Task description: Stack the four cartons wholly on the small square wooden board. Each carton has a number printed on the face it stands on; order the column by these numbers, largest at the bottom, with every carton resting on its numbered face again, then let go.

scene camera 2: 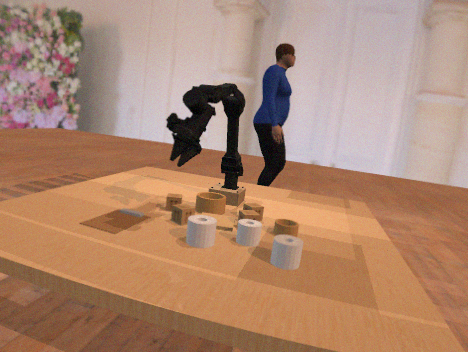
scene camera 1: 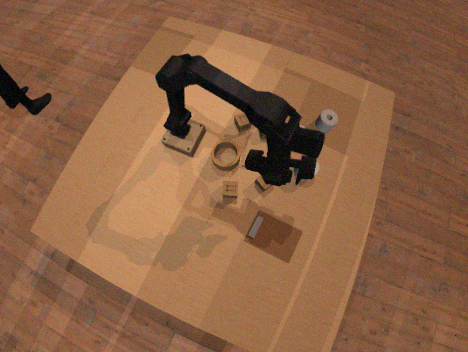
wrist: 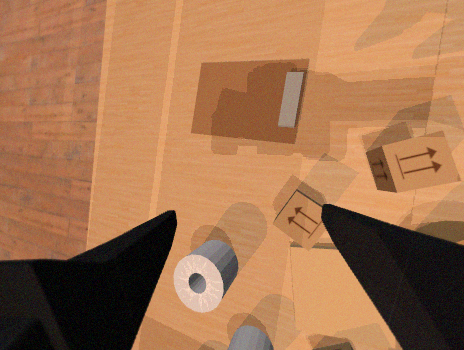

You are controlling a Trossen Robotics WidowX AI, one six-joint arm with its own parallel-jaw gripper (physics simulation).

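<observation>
Four small brown cartons stand apart on the table. In scene camera 2, two are left of centre and two are close together further right. In the wrist view, one carton is beside the right fingertip and another carton is at the right; both show arrows on top. Their numbered faces are hidden. The square wooden board is pale, partly covered by the right finger in the wrist view. No carton shows on its visible part. My gripper is open and empty, well above the table.
White rolls stand at the front. A large brown ring stands among the cartons, and a smaller ring is to the right. A brown rectangular clipboard with a grey bar lies on the table.
</observation>
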